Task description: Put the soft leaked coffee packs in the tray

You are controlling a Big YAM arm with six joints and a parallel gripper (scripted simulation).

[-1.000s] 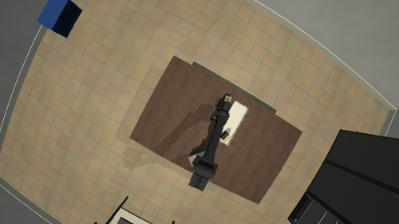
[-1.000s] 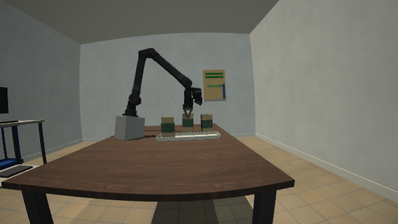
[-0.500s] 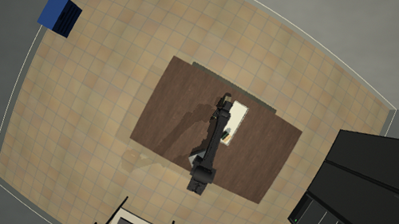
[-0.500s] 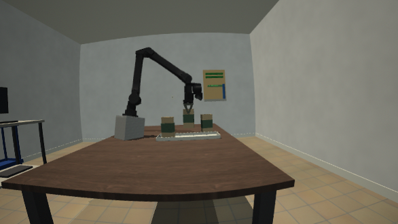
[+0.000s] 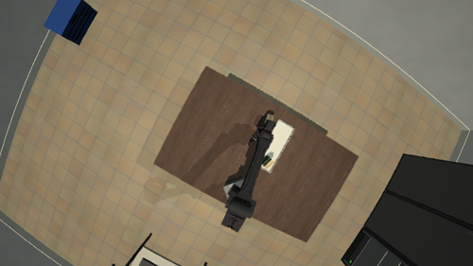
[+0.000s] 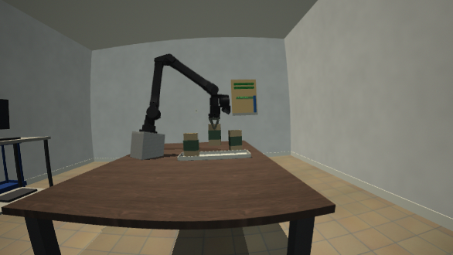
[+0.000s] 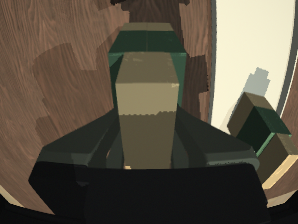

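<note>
The white tray lies 170 mm to the right of my hand and 150 mm below it.
</note>
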